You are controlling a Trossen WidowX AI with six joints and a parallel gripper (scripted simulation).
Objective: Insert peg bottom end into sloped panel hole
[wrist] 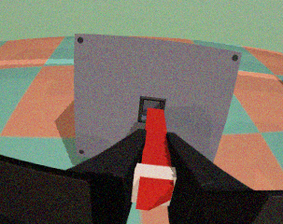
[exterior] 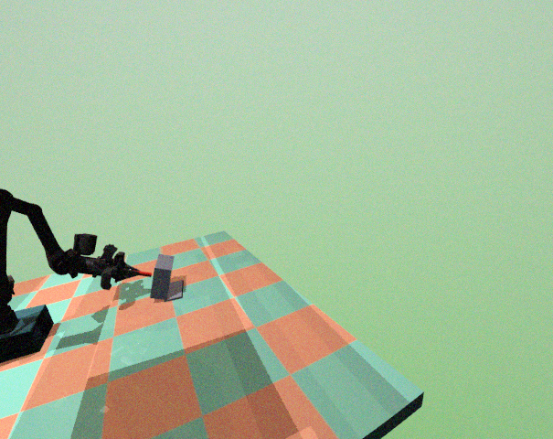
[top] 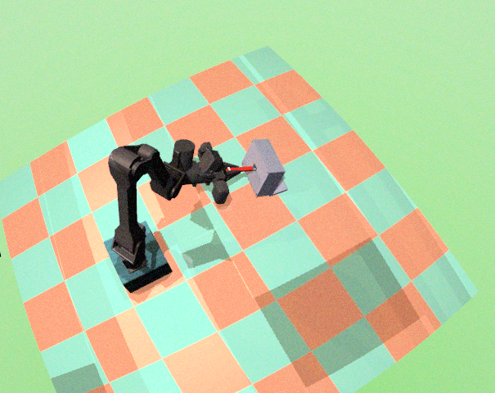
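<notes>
The grey sloped panel lies 70 mm ahead of my gripper tip, 30 mm below it and 10 mm to the right of it. Also, from my gripper tip: red peg 20 mm behind.
</notes>
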